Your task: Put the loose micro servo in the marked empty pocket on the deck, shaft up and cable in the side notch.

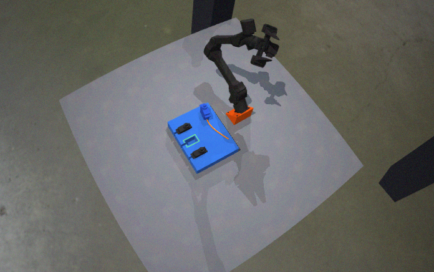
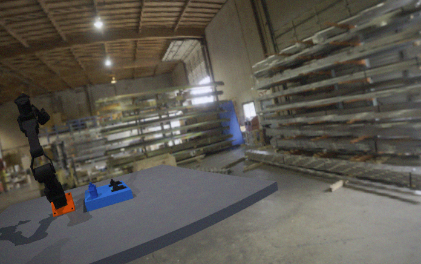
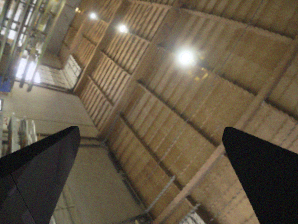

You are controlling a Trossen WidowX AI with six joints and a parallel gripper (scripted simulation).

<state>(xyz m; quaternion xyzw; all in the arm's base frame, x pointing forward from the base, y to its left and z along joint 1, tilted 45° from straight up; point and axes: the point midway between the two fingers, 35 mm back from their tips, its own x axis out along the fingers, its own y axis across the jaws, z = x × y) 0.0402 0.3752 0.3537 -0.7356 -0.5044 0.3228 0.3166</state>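
My gripper tip is 22 cm short of the blue deck, 6 cm to the left of it and 57 cm above it.
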